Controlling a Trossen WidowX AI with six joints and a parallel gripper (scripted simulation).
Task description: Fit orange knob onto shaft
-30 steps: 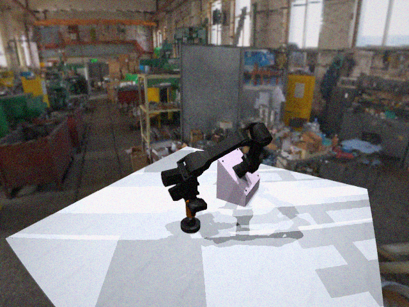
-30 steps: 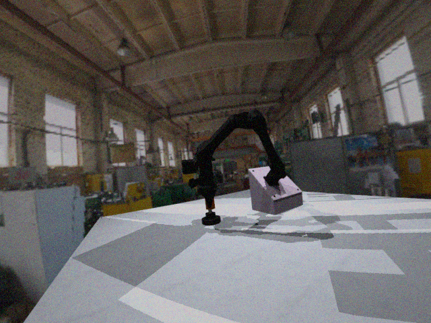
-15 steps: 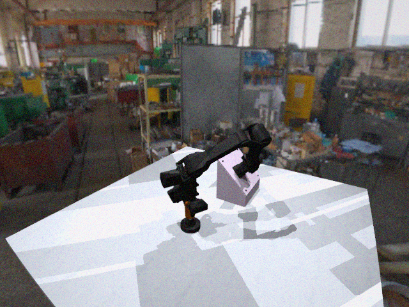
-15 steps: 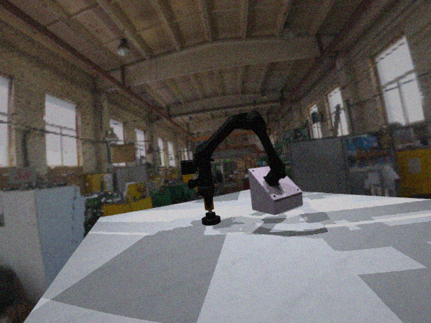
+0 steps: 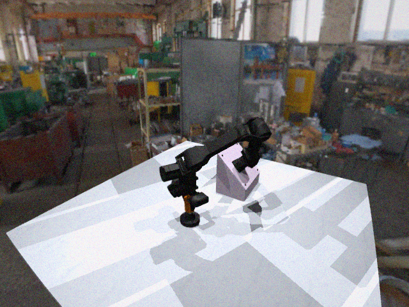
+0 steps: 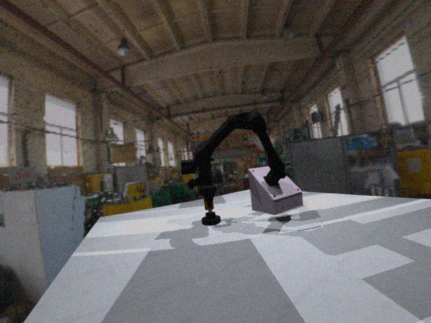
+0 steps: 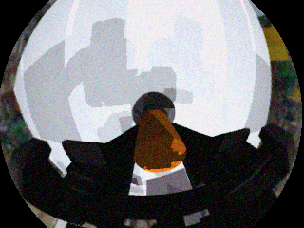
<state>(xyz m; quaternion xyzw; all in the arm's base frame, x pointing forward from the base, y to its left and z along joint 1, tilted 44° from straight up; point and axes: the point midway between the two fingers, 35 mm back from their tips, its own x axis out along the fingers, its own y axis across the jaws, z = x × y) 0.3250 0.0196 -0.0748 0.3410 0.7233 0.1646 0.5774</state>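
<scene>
Now: the orange knob 3 cm above my gripper tip. From my gripper tip the other things lie so: round black pedestal 4 cm below.
</scene>
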